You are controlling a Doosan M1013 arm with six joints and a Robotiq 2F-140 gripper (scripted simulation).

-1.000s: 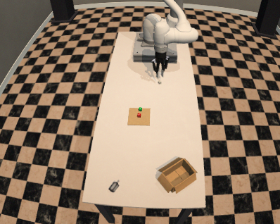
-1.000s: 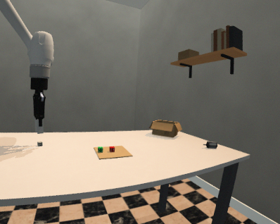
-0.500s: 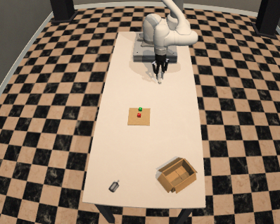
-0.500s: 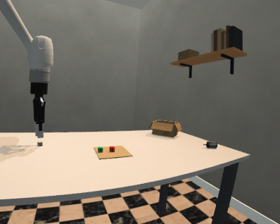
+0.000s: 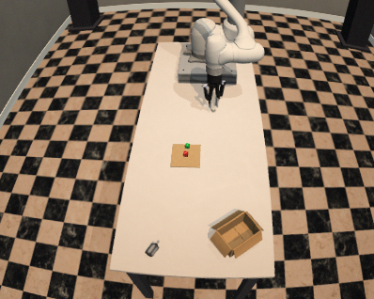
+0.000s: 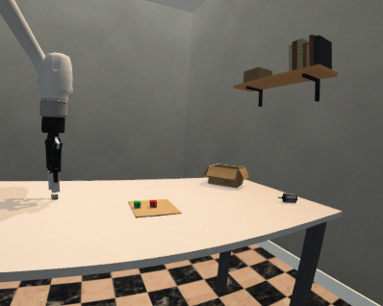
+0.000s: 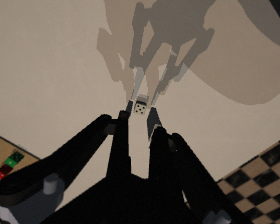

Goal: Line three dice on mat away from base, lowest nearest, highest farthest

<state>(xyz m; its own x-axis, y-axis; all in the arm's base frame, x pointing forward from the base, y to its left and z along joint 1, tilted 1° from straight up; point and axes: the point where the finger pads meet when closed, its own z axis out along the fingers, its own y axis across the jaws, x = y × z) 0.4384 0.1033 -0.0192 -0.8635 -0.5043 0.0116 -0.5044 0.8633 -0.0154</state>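
My gripper is now 5 cm above the white die. From my hand the other things lie so: red die 33 cm ahead, 10 cm to the right, 5 cm below; green die 28 cm ahead, 10 cm to the right, 5 cm below; tan mat 33 cm ahead, 10 cm to the right, 6 cm below.
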